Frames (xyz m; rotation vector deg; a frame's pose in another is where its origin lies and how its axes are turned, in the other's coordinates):
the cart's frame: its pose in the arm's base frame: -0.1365 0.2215 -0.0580 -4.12 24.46 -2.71
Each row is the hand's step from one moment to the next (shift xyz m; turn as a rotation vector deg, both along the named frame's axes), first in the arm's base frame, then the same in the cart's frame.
Working: the arm's base frame: its pose in the cart's frame: 0.1137 -0.2211 0.0961 4.12 -24.46 2.71

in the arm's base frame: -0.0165 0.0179 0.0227 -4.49 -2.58 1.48
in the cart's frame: -0.0254 0.0155 0.0148 -4.53 -2.83 -0.67
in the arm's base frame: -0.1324 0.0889 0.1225 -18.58 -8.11 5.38
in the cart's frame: -0.1762 0.0748 0.0615 -18.61 -9.08 -3.32
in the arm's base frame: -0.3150 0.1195 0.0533 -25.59 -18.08 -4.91
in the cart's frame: -0.3156 0.1051 -0.0753 -20.14 -18.41 -16.16
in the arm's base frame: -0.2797 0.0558 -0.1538 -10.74 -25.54 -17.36
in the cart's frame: -0.1944 0.0592 -0.2524 -1.06 -24.39 -21.74
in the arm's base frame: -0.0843 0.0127 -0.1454 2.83 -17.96 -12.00
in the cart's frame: -0.0175 0.0216 -0.1662 8.61 -16.85 -10.79
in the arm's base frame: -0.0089 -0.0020 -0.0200 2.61 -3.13 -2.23
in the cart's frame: 0.0003 -0.0007 -0.0220 3.48 -2.86 -1.13
